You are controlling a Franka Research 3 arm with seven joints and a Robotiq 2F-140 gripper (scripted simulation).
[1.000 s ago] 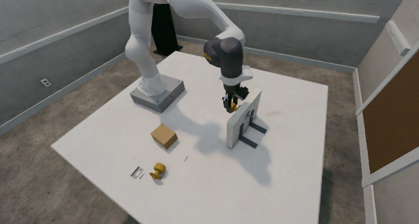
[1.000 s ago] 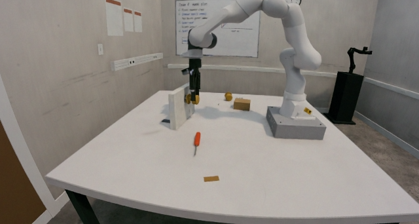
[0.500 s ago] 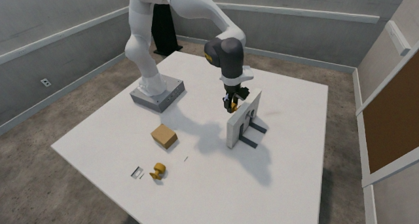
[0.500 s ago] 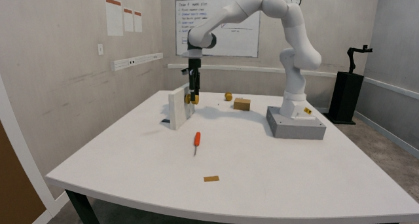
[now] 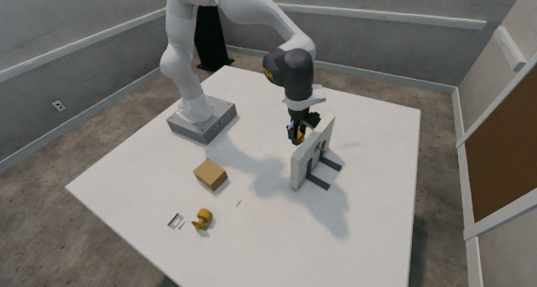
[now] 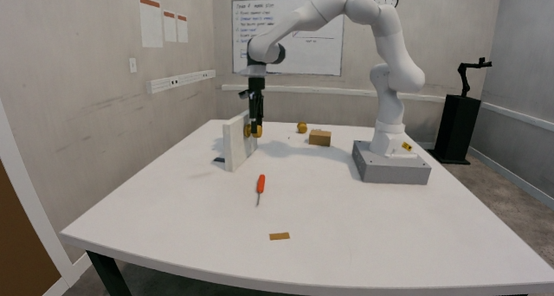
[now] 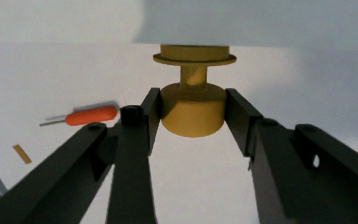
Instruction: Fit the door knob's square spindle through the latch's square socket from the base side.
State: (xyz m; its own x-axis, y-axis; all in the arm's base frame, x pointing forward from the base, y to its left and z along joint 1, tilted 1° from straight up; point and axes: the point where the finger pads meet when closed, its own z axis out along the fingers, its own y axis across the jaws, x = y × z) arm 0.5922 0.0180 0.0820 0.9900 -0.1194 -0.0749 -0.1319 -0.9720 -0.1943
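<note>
The latch socket is 70 mm ahead of my hand and 20 mm below it. Round my hand: cardboard box 300 mm behind, 280 mm to the right, 140 mm below; white wooden panel 70 mm ahead, 40 mm below; orange screwdriver 80 mm behind, 280 mm to the left, 160 mm below.
</note>
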